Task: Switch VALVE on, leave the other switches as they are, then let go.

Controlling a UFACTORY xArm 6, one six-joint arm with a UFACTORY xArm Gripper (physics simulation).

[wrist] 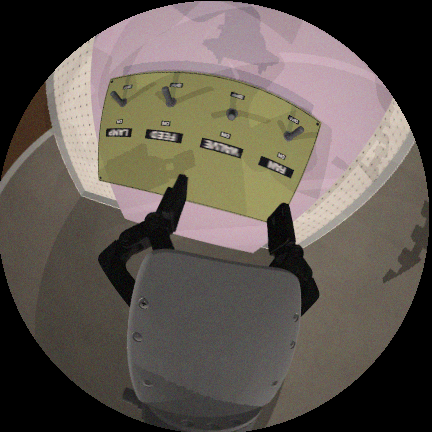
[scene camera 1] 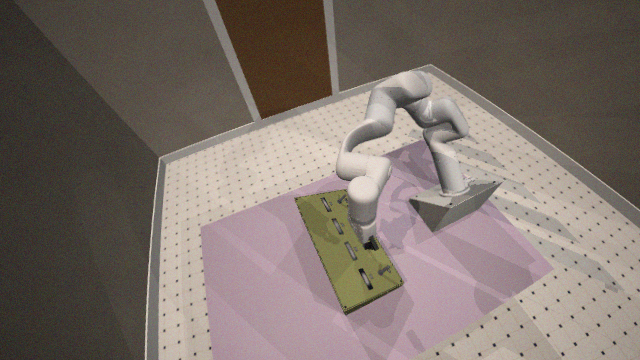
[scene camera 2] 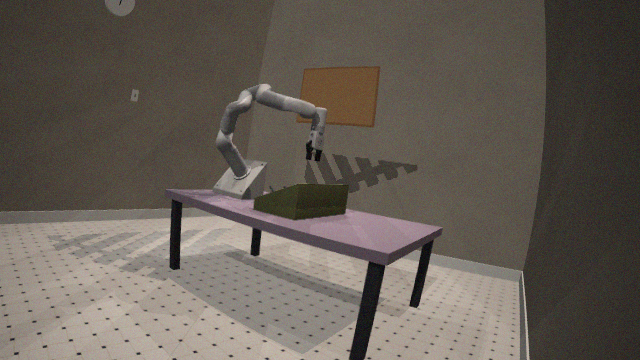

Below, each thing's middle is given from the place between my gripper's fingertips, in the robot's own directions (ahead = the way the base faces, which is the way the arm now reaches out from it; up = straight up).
Labels:
My gripper is now 200 mm above the olive switch panel (scene camera 1: 354,273), 70 mm to the left of it and 50 mm short of it.

